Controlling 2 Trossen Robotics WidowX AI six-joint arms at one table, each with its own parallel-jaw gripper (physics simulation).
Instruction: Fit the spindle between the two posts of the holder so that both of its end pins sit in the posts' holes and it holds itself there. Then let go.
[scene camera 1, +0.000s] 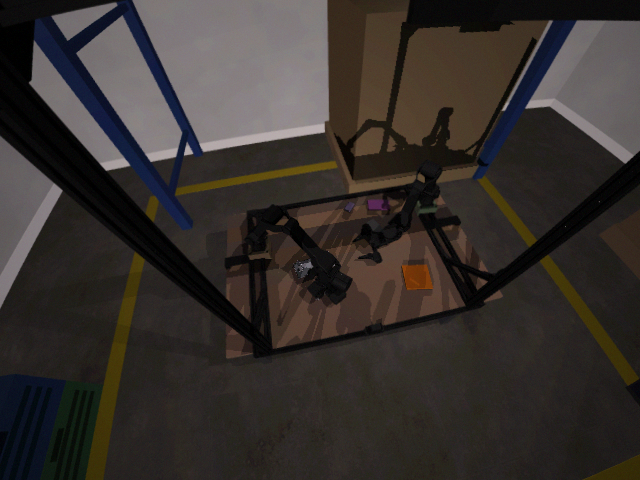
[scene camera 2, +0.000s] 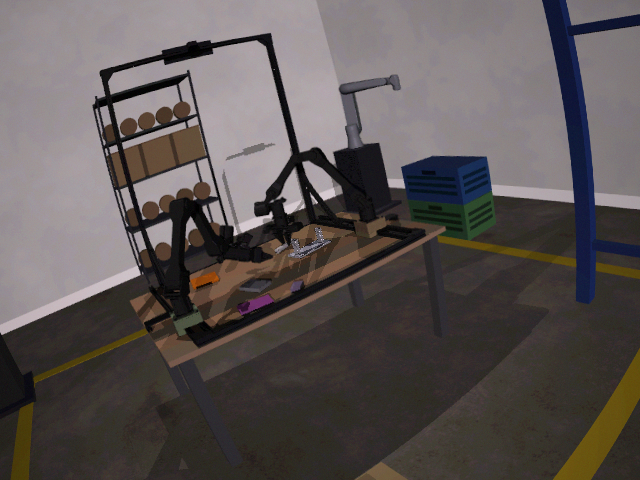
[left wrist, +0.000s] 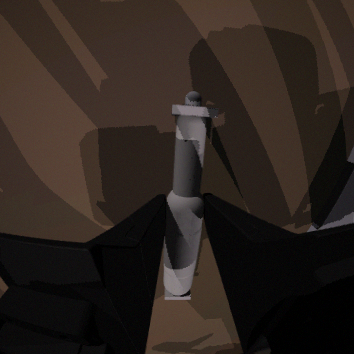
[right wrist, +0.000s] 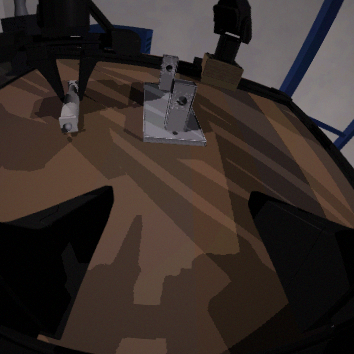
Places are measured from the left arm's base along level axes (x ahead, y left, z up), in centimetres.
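Pixels of known places: left gripper, between the fingertips: (scene camera 1: 326, 291) (scene camera 2: 287, 245) (left wrist: 183, 200) (right wrist: 71, 100); right gripper, between the fingertips: (scene camera 1: 355, 249) (scene camera 2: 268, 256) (right wrist: 182, 195); left arm's base, origin of its link: (scene camera 1: 258, 245) (scene camera 2: 369, 219) (right wrist: 222, 59); right arm's base, origin of its link: (scene camera 1: 425, 201) (scene camera 2: 183, 312).
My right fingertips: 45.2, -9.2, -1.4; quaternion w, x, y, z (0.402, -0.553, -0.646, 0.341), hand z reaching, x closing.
Note:
Ahead of a thing's pixels: the offset from my right fingertips to its top centre, as dx, dy, dz.
The pale grey spindle {-15.2, -16.3, -2.6} (scene camera 2: 280, 249) (left wrist: 188, 170) (right wrist: 70, 111) lies on the table, its square end plate and round pin showing in the left wrist view. My left gripper (left wrist: 183, 200) (right wrist: 71, 100) points down and is shut on the spindle around its middle; the arm hides most of it in scene camera 1. The metal holder {-20.1, -2.3, -4.0} (scene camera 1: 301, 269) (scene camera 2: 310, 250) (right wrist: 156, 127) stands beside it, its two upright posts with holes showing in the right wrist view. No spindle is between the posts. My right gripper (scene camera 1: 356, 249) (right wrist: 182, 195) is open and empty, apart from both.
An orange piece {+25.7, -16.5, -3.9} (scene camera 1: 416, 277) (scene camera 2: 204, 280) lies near the right arm. A purple block {+20.3, +29.1, -3.9} (scene camera 1: 377, 205) (scene camera 2: 255, 305), a small lilac block {+3.9, +30.1, -3.4} (scene camera 1: 349, 207) (scene camera 2: 297, 285) and a grey flat piece {+13.3, +13.3, -3.4} (scene camera 2: 255, 285) lie along one long side. A black frame borders the table.

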